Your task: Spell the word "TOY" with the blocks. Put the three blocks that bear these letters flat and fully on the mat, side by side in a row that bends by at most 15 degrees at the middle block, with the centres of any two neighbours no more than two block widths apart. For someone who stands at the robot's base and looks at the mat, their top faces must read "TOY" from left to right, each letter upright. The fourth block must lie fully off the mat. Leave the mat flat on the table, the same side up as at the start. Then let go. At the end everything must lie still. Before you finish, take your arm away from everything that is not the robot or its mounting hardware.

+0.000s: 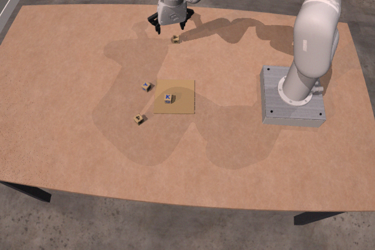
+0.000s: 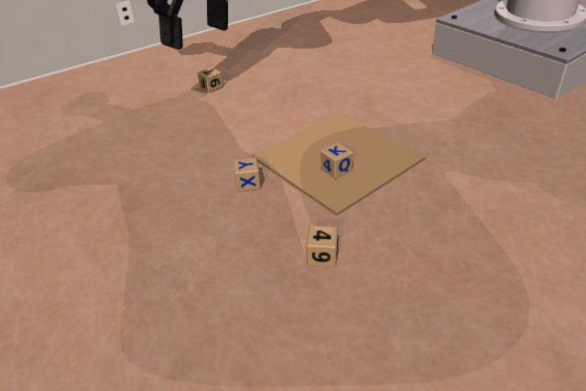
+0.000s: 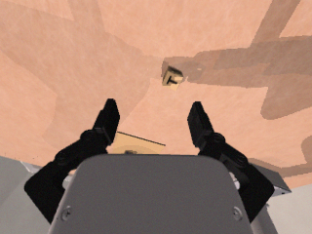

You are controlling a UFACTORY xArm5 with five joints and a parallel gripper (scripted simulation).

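My gripper is now 10 mm short of the O block, 260 mm to the right of it and 80 mm above it. The rest, counted from my hand: tan mat (10 mm behind, 240 mm to the left, 90 mm below); T block (20 mm behind, 20 mm to the right, 80 mm below).
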